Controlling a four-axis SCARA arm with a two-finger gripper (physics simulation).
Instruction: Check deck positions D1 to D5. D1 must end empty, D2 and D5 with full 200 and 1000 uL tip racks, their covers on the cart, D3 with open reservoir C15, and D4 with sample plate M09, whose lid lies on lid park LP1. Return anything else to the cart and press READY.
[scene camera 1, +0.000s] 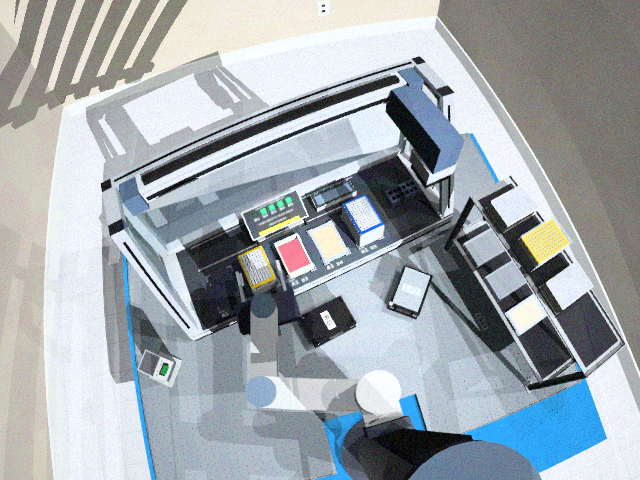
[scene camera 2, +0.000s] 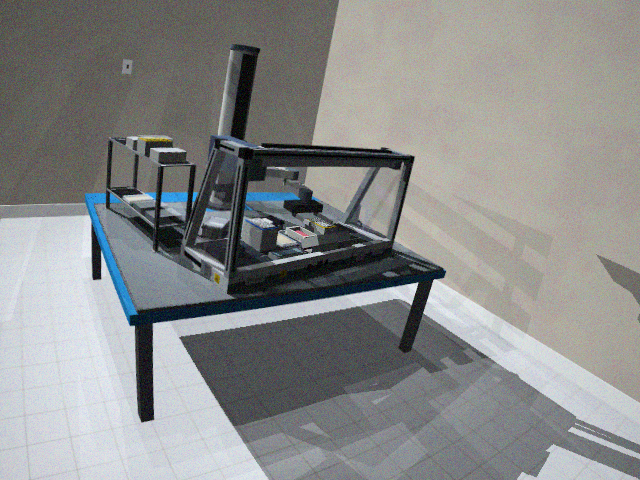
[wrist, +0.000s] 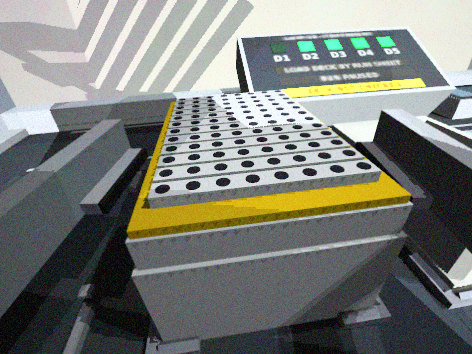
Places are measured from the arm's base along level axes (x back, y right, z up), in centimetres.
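Where they show: gripper, between the fingertips: (scene camera 1: 257, 267) (scene camera 2: 321, 223) (wrist: 248, 133).
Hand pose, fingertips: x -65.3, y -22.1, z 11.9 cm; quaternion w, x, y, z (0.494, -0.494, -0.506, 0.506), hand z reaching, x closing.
Observation:
After its pixels a point has its place.
A yellow-rimmed tip rack (scene camera 1: 257, 267) @(x -64.9, y -22.0, z 12.6 cm) (scene camera 2: 323, 224) (wrist: 240, 152) @(x -62.1, y -22.3, z 12.6 cm) stands at D2, its white top lined with dark round holes. My gripper (scene camera 1: 260, 279) @(x -65.3, y -22.1, z 11.9 cm) (wrist: 248, 133) @(x -65.3, y -22.1, z 11.9 cm) is open, one finger along each long side of this rack, with gaps between. D1, left of it, shows no labware. A reservoir with red content (scene camera 1: 293, 254) @(x -68.4, y -10.2, z 7.4 cm) (scene camera 2: 302, 233) @(x -64.4, y -13.2, z 6.8 cm) sits at D3, a cream plate (scene camera 1: 327, 241) @(x -69.8, y 1.5, z 7.4 cm) at D4, and a blue-rimmed tip rack (scene camera 1: 363, 214) (scene camera 2: 261, 236) at D5. On the display (scene camera 1: 266, 219) @(x -80.5, y -15.9, z 12.6 cm) (wrist: 345, 67) @(x -80.5, y -12.6, z 12.3 cm), the D1 lamp is dark and D2 to D5 are green.
The cart (scene camera 1: 459, 224) @(x -57.7, y 40.4, z 21.5 cm) (scene camera 2: 156, 206) @(x -61.8, y 55.9, z 20.2 cm) bears a yellow rack (scene camera 1: 545, 240) @(x -38.3, y 51.6, z 43.3 cm) (scene camera 2: 155, 143) @(x -43.1, y 53.5, z 41.4 cm), pale boxes and a cream plate (scene camera 1: 526, 313) @(x -26.0, y 54.6, z 12.9 cm). A labelled black block (scene camera 1: 338, 310) @(x -46.8, y -1.2, z 6.2 cm) and a pale-topped piece (scene camera 1: 410, 290) @(x -46.4, y 22.2, z 7.1 cm) lie before the deck. A green button (scene camera 1: 163, 368) @(x -40.5, y -58.7, z 10.7 cm) is at left.

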